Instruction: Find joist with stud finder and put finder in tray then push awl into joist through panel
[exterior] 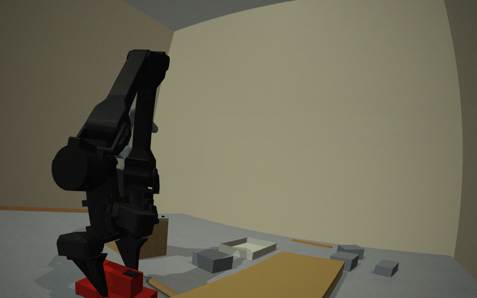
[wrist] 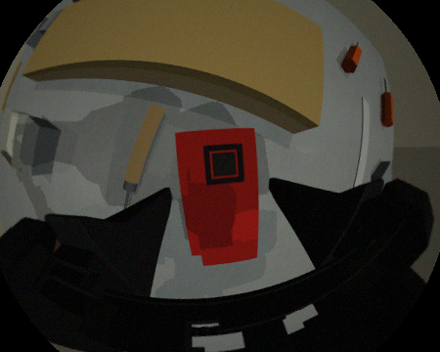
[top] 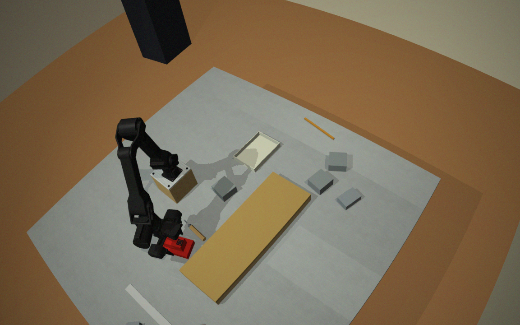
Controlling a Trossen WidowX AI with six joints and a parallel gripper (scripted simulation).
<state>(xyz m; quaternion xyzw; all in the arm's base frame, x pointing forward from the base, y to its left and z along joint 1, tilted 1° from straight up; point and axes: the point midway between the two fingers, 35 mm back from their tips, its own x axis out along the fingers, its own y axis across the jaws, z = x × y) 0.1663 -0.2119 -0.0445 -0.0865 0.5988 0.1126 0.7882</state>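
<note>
Right now the red stud finder is 2 cm above my gripper tip. Round my gripper tip: square indicator (2 cm ahead, 1 cm to the left, 3 cm above); awl (1 cm behind, 9 cm to the left, 2 cm below); white strip (8 cm ahead, 26 cm to the right, 3 cm below).
</note>
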